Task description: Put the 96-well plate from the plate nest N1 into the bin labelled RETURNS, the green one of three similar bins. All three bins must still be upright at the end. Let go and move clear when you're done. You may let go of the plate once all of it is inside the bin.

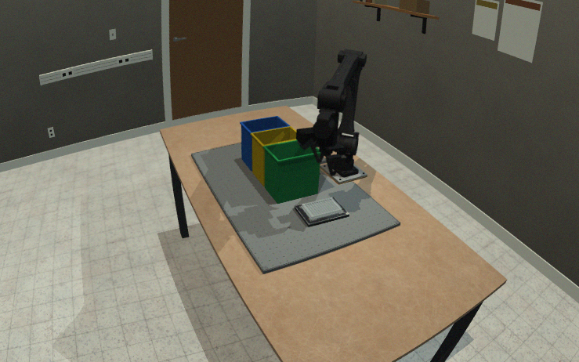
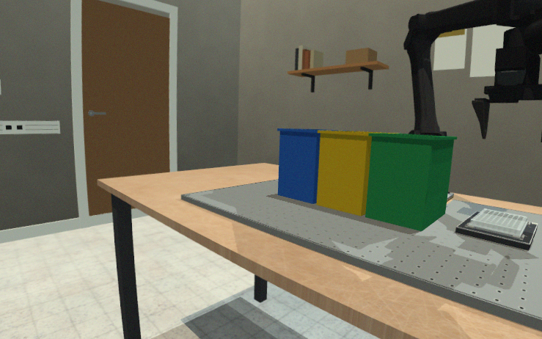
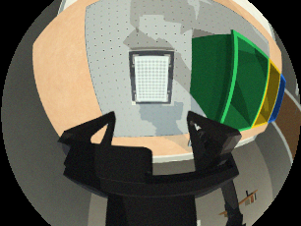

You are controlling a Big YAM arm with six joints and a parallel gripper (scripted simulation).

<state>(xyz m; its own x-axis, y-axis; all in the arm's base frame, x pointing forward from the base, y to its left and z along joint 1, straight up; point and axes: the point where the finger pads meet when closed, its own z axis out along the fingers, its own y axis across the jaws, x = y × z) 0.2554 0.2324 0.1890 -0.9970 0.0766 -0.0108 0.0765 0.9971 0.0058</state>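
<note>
Now: the 96-well plate 170 mm below my hand. Round my hand: plate nest (180 mm below); then green bin (30 mm ahead, 180 mm to the right, 100 mm below); then yellow bin (30 mm ahead, 310 mm to the right, 100 mm below).
</note>
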